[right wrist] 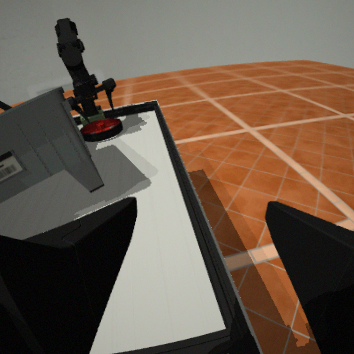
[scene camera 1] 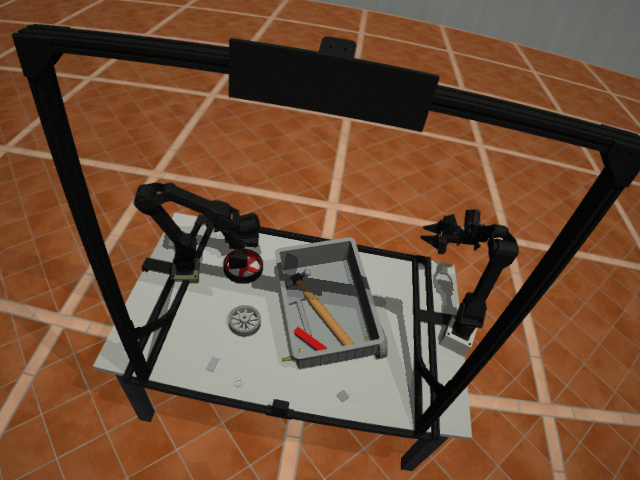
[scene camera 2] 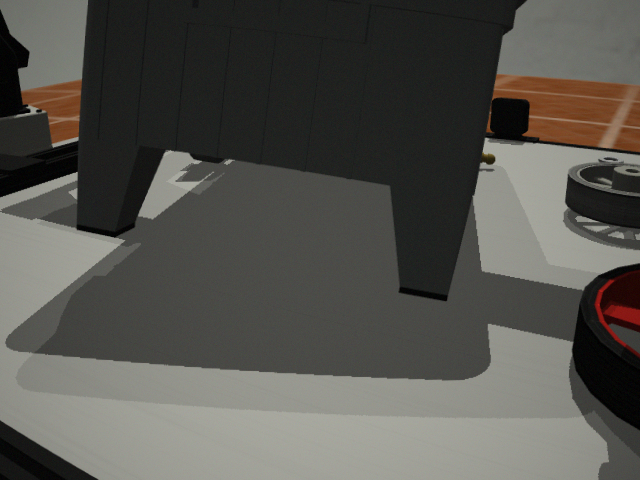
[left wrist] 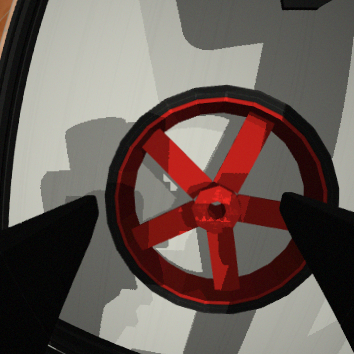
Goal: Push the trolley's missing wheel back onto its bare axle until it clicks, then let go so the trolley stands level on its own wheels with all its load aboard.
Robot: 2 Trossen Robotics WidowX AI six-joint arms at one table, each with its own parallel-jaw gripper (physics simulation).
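Places are measured from the left arm's base along level axes (x ahead, y left, z up), in centimetres.
Pixels of known places: left gripper, fingertip midpoint: [right wrist: 101, 116] [scene camera 1: 245, 255] [left wrist: 190, 202]; right gripper, fingertip midpoint: [right wrist: 201, 207] [scene camera 1: 421, 232]; left arm's base, origin of the base link: [right wrist: 90, 113] [scene camera 1: 185, 268]; right arm's base, origin of the base link: [scene camera 1: 462, 330] [scene camera 2: 3, 114].
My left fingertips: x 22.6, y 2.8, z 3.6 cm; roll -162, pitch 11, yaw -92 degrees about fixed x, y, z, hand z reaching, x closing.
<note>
Ahead of a thing's pixels: the offset from my left fingertips to its middle. "spot": to the spot under its first point.
The grey tub-shaped trolley {spot: dz -2.1, dx +26.8, dy -44.8 cm} [scene camera 1: 333, 362] [scene camera 2: 289, 93] [right wrist: 40, 135] stands tilted, with a wheel {spot: dz +2.9, dx +42.4, dy -42.9 cm} [scene camera 1: 382, 346] at its near right corner and a bare brass axle {spot: dz -4.7, dx +12.5, dy -41.1 cm} [scene camera 1: 287, 358] [scene camera 2: 487, 159] at its near left corner. A hammer {dz +1.4, dx +25.5, dy -25.9 cm} [scene camera 1: 323, 314] and a red bar {dz -0.9, dx +19.9, dy -37.3 cm} [scene camera 1: 309, 338] lie inside. A black-tyred red wheel {dz -4.5, dx -0.9, dy -1.2 cm} [scene camera 1: 253, 267] [scene camera 2: 594, 351] [left wrist: 250, 145] [right wrist: 102, 129] and a grey spoked wheel {dz -4.3, dx -0.9, dy -26.3 cm} [scene camera 1: 244, 319] [scene camera 2: 594, 193] lie flat left of the trolley. My left gripper [left wrist: 190, 202] is open and empty over the red wheel, one fingertip overlapping its rim in the left wrist view. My right gripper [scene camera 1: 424, 233] [right wrist: 201, 207] is open and empty, raised past the far table edge.
A small grey plate {dz -6.3, dx -11.5, dy -41.1 cm} [scene camera 1: 212, 364], a small ring {dz -6.3, dx -3.3, dy -47.9 cm} [scene camera 1: 238, 382] and a grey square {spot: dz -6.1, dx +28.7, dy -54.9 cm} [scene camera 1: 342, 396] lie near the front of the table. A thin T-shaped tool {dz +0.1, dx +17.9, dy -26.2 cm} [scene camera 1: 302, 312] lies in the trolley. Black frame posts [scene camera 1: 77, 180] [scene camera 1: 527, 289] rise at both sides.
</note>
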